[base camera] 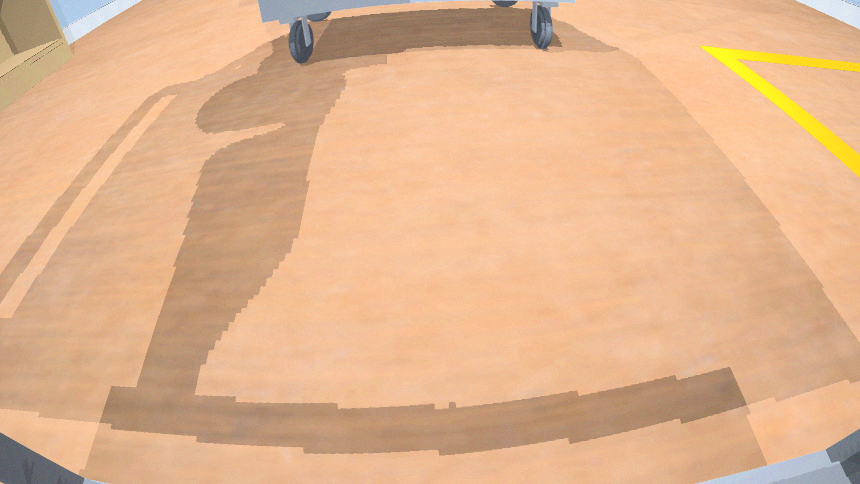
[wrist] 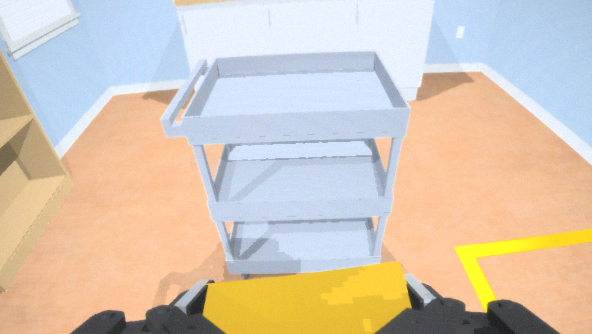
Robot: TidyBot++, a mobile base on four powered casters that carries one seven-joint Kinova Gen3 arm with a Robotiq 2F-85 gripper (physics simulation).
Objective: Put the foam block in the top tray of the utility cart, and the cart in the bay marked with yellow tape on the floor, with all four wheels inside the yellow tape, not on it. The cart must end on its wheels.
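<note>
The grey utility cart [base camera: 282, 9] [wrist: 300, 212] stands upright on its wheels ahead of me, left of the bay's yellow tape [base camera: 794, 114] [wrist: 525, 244] and outside it. Its top tray [wrist: 300, 95] is empty, and its handle [wrist: 185, 95] is on the left side. My gripper [wrist: 305, 297] is shut on the yellow foam block [wrist: 300, 312], which spans the gap between the widely spaced fingers. The gripper and block are in front of the cart's near side in the wrist view and hide part of its lower end. The block's lower part is cut off. Part of the bay shows.
A tan shelf unit [base camera: 36, 72] [wrist: 37, 230] stands at the left. A white cabinet [wrist: 310, 30] stands behind the cart, near the blue back wall. Shadows of the arm and cart lie on the wooden floor [base camera: 481, 240]. A white wall outlet [wrist: 460, 32] is at the upper right.
</note>
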